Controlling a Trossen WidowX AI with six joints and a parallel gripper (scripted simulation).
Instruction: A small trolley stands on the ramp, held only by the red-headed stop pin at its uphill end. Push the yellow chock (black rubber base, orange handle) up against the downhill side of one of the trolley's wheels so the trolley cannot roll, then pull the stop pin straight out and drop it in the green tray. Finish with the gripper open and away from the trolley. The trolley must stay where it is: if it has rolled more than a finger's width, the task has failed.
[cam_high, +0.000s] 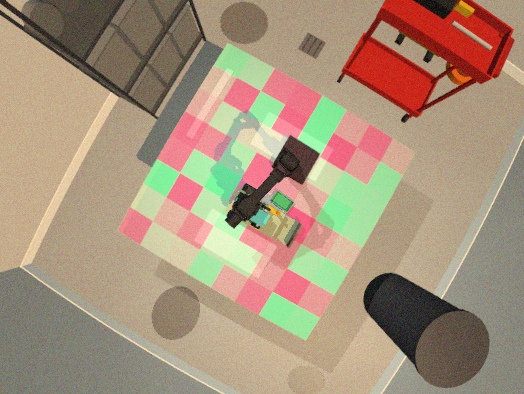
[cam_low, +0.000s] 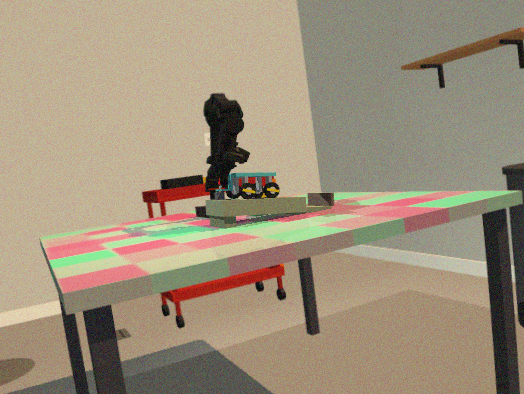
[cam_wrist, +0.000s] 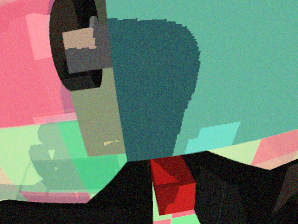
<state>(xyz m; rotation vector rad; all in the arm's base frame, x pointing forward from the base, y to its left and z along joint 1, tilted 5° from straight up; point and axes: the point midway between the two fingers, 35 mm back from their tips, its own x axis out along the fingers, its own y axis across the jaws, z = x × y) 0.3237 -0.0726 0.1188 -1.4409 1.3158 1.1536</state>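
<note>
The yellow chock is 6 cm behind my gripper tip, 18 cm to the left of it and 5 cm below it. Round my gripper tip: olive ramp 1 cm ahead, 11 cm to the left, 8 cm below; then cyan trolley 1 cm ahead, 10 cm to the left, 2 cm below; then red-headed stop pin right at my gripper tip.
</note>
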